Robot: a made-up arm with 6 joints.
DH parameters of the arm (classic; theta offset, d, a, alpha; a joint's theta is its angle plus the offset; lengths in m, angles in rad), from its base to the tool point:
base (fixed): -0.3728 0 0.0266 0
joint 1: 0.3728 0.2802 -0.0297 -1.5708
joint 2: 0.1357 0 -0.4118 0
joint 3: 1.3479 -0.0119 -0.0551 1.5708
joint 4: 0 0.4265 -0.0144 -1.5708
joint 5: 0 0.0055 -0.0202 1.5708
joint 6: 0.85 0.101 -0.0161 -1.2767
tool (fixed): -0.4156 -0.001 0 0
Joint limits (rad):
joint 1: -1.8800..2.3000
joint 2: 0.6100..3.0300
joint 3: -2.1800..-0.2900
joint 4: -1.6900..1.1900
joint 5: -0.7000..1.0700
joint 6: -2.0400..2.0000
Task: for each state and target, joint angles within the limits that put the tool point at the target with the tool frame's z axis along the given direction. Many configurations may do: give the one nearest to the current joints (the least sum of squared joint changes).
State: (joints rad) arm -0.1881 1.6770 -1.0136 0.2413 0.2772 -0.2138
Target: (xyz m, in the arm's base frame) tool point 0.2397 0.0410 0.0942 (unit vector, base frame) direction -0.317 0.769 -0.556
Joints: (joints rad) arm 0.3352 2.0475 -0.3639 -0.2379 0.7608 -0.2967
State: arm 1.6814 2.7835 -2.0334 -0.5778 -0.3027 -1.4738
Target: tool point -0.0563 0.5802 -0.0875 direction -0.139 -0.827 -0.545
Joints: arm 1.6575 2.7245 -1.3513 -0.6616 -0.0082 -1.5396
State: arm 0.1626 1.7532 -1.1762 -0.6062 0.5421 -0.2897
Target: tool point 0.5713 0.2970 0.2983 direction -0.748 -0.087 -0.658
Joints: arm 0.5661 2.0717 -1.3019 -0.7624 0.9129 -1.2405
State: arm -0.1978 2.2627 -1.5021 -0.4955 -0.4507 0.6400
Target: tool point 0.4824 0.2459 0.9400 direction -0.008 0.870 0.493
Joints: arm 0.5437 1.6473 -1.9448 -0.8208 0.3654 0.4046
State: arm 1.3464 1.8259 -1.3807 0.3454 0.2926 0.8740
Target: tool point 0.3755 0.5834 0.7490 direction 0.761 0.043 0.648
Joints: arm 1.0728 1.9364 -1.9424 0.4945 0.1926 1.0197
